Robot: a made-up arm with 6 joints. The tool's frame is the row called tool.
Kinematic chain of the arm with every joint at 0, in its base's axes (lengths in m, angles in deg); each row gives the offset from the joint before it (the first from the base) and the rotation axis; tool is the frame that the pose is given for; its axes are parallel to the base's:
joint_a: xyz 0 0 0.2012 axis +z
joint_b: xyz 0 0.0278 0 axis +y
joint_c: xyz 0 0 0.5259 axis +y
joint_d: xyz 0 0 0.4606 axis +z
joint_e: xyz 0 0 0 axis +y
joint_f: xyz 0 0 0.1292 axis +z
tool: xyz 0 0 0
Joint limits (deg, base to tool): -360..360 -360..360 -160..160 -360..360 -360..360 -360..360
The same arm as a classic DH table. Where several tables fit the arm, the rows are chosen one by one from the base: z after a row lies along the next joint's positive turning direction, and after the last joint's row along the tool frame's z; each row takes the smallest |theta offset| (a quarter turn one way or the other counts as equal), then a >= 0, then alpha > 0; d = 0 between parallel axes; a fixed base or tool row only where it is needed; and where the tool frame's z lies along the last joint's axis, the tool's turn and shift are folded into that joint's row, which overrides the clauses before.
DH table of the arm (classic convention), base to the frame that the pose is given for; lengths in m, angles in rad. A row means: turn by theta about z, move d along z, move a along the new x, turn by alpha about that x. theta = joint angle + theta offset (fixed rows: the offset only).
joint_a: a 0  alpha -1.5708  d 0.2012  theta0 0
joint_b: a 0.5259  alpha 0  d 0  theta0 -1.5708
joint_c: a 0  alpha 1.5708  d 0.0278  theta0 1.5708
joint_d: a 0  alpha -1.5708  d 0.4606  theta0 0
joint_e: a 0  alpha 1.5708  d 0  theta0 0
joint_f: a 0  alpha 0  d 0.1292  theta0 0
Joint limits (rad, base to tool): -6.2832..6.2832 -6.2832..6.2832 -2.7925..2.7925 -6.2832..6.2832 -6.2832..6.2832 -6.2832..6.2832

